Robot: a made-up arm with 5 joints.
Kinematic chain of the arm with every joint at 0, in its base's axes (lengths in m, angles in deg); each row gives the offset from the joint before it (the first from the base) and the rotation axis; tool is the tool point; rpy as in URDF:
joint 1: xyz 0.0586 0 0.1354 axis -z
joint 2: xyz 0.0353 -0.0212 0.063 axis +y
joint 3: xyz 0.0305 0 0.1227 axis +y
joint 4: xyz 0.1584 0 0.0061 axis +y
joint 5: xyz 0.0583 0.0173 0 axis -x
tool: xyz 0 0 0 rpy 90 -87.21 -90
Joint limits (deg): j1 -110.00..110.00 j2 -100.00..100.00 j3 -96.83..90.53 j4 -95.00..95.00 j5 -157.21..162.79
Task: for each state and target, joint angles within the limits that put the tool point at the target. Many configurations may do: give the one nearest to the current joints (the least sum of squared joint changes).
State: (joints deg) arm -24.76 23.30 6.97 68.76 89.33
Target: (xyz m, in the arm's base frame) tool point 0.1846 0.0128 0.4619
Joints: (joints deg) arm -7.57 -30.65 -31.23 62.05 89.33
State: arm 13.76 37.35 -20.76 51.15 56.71
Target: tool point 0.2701 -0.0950 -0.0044
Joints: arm 23.22 80.58 -19.55 40.39 56.71
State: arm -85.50 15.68 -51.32 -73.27 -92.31
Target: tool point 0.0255 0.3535 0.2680
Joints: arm -95.98 53.42 -45.51 -46.94 -92.31
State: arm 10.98 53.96 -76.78 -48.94 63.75
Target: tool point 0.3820 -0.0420 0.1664
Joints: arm 6.71 93.09 -72.53 -91.06 63.75
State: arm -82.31 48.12 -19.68 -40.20 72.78
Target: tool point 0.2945 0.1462 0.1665
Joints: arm -32.59 26.73 25.51 -46.08 72.78
